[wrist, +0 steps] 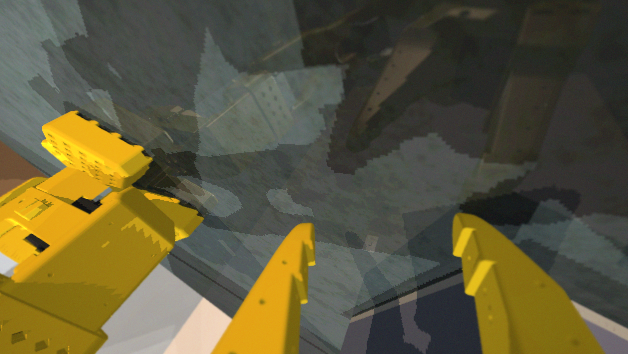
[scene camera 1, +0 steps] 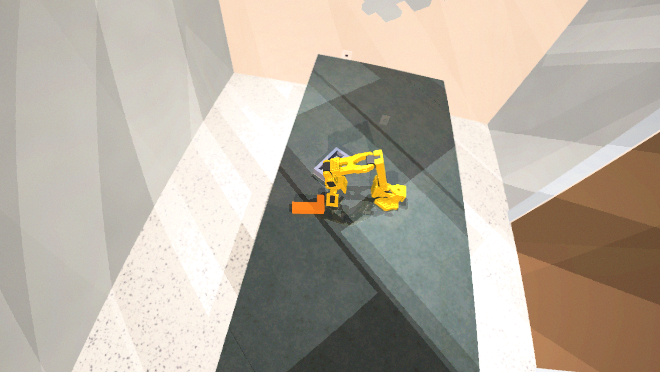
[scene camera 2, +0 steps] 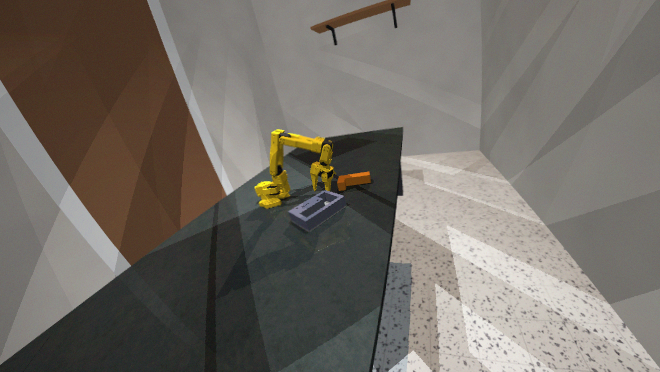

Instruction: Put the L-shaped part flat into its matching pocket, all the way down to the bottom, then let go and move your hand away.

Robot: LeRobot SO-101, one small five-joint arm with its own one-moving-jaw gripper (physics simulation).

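Frame: origin at the arm's base, x left, y back, z up, level; metres.
Seen in the pictures: hand at its tool point: (wrist: 313, 238) (scene camera 1: 344, 192) (scene camera 2: 315, 190); arm's base at its link origin: (wrist: 155, 182) (scene camera 1: 381, 196) (scene camera 2: 279, 200).
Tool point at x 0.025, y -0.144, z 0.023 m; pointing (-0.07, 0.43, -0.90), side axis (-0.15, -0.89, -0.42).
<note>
Offsets run from my tool point to a thing's middle. Level surfaces: height alone.
The orange L-shaped part {dy -0.118, dx +0.071, dz -0.008 m} (scene camera 1: 307, 207) (scene camera 2: 355, 180) lies flat on the table, outside the tray; in the first scene view its short leg is at the right end, beside the arm's wrist. The grey-lilac tray {dy -0.053, dx -0.108, dz -0.005 m} (scene camera 1: 321, 165) (scene camera 2: 309, 224) has a pocket in its top; the arm hides part of it in the first scene view. My gripper (scene camera 2: 321, 189) (wrist: 384, 221) is open by a moderate V-shaped gap, with nothing between its jaws. It points down behind the tray and left of the part in the second scene view. The part does not show in the wrist view.
The dark, shiny table {dz -0.023 m} (scene camera 1: 310, 290) (scene camera 2: 300, 310) carries the arm, the tray and the part. The yellow arm base (scene camera 1: 392, 196) (scene camera 2: 270, 194) stands to the right in the first scene view. A table edge runs left of the part there. A wooden shelf (scene camera 2: 360, 16) hangs on the wall.
</note>
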